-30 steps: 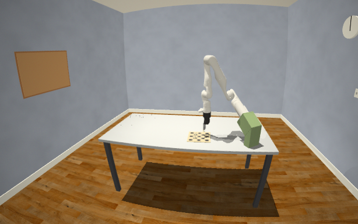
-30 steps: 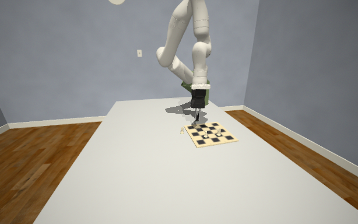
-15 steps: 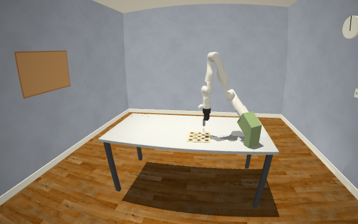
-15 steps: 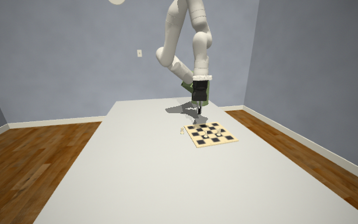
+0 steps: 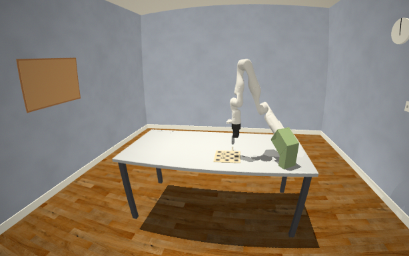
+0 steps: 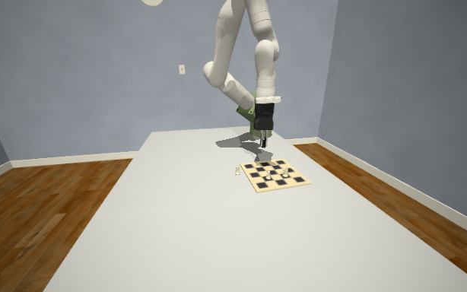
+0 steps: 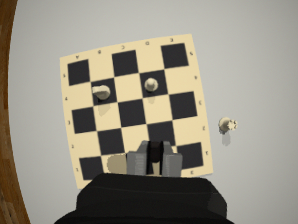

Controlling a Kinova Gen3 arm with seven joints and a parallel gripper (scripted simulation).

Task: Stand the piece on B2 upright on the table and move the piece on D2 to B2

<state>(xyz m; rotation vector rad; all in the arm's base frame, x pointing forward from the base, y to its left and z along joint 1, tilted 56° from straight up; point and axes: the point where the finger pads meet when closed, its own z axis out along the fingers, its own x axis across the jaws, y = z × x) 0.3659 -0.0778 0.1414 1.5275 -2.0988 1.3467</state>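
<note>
My hand is 13 cm above the small chessboard, 5 cm short of it and 2 cm to the right of it. From my hand the other things lie so: black piece (1 cm below); pale piece (11 cm to the right, 11 cm below, 3 cm behind).
</note>
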